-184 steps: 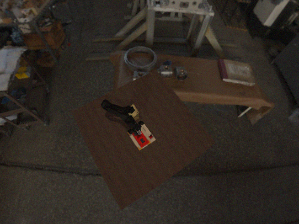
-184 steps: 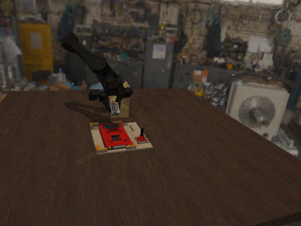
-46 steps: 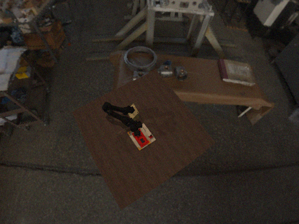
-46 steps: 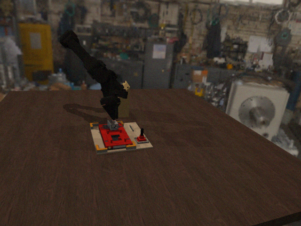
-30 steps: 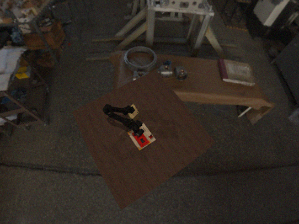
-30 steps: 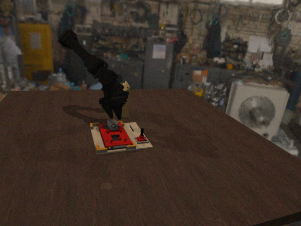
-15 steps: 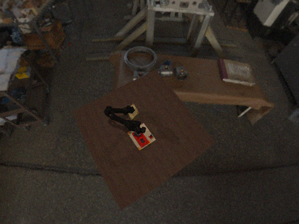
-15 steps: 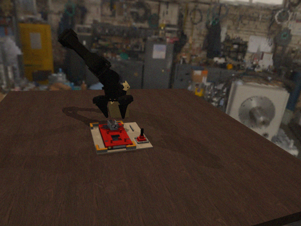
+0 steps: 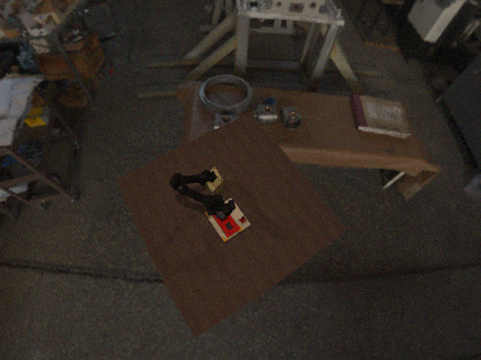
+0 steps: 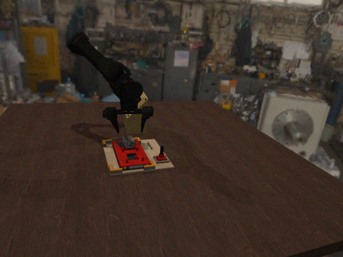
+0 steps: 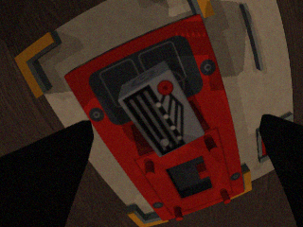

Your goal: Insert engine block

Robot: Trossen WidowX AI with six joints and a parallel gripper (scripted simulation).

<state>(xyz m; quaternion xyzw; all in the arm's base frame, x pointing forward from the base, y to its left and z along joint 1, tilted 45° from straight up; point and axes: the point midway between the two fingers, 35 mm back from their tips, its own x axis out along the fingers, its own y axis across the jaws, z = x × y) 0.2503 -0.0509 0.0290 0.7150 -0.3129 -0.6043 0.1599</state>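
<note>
The engine block is 1 cm ahead of my gripper tip, 1 cm to the right of it and 4 cm below it.
</note>
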